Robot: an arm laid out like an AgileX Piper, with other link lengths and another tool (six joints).
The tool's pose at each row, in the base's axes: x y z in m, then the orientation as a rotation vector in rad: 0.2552, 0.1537, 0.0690, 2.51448, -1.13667, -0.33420; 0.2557, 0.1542, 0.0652, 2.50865, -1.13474, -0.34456; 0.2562, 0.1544, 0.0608, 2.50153, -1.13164, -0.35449; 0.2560, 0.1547, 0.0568, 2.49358, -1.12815, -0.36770; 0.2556, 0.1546, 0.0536, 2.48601, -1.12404, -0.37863; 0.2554, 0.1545, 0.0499, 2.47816, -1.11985, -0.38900; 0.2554, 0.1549, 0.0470, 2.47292, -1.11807, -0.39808; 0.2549, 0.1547, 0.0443, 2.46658, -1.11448, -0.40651; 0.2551, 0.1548, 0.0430, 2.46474, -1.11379, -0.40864; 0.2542, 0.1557, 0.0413, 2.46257, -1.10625, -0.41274
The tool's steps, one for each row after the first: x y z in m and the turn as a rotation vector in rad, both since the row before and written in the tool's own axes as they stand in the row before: 0.0002, -0.0022, 0.0032, -0.00764, -0.00506, -0.00037; 0.0005, -0.0023, 0.0037, -0.00910, -0.00419, -0.00051; -0.0001, -0.0018, 0.0036, -0.01053, -0.00615, -0.00091; 0.0001, -0.0011, 0.0030, -0.01002, -0.00457, -0.00109; 0.0003, -0.0015, 0.0034, -0.01017, -0.00415, -0.00096; 0.0000, -0.0016, 0.0025, -0.00672, -0.00456, -0.00039; 0.0001, -0.0008, 0.0026, -0.00827, -0.00339, -0.00091; 0.0002, -0.0008, 0.0010, -0.00220, -0.00087, -0.00001; -0.0011, -0.0008, 0.0017, -0.00567, -0.00020, -0.00418
